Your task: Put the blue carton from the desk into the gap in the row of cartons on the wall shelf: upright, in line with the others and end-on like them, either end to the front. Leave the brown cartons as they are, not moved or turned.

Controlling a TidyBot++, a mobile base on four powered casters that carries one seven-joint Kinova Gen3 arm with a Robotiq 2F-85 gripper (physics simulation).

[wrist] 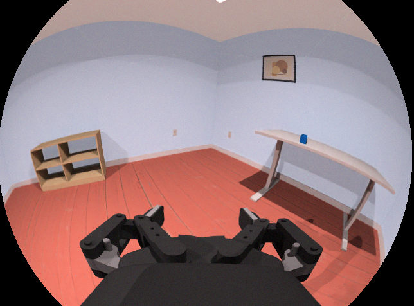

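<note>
The small blue carton (303,139) stands on the desk (340,156) at the right of the wrist view, near the desk's front edge and toward its far left end. My gripper (201,215) is open, its two fingers wide apart at the bottom middle, with red floor showing between them. It is well away from the carton, across the room. The wall shelf and the brown cartons do not show in this view.
A low wooden cubby unit (62,153) stands at the left by the wall. The desk's splayed legs (274,167) reach the floor on the right. A framed picture (279,68) hangs above the desk. The room's corner is at the back middle.
</note>
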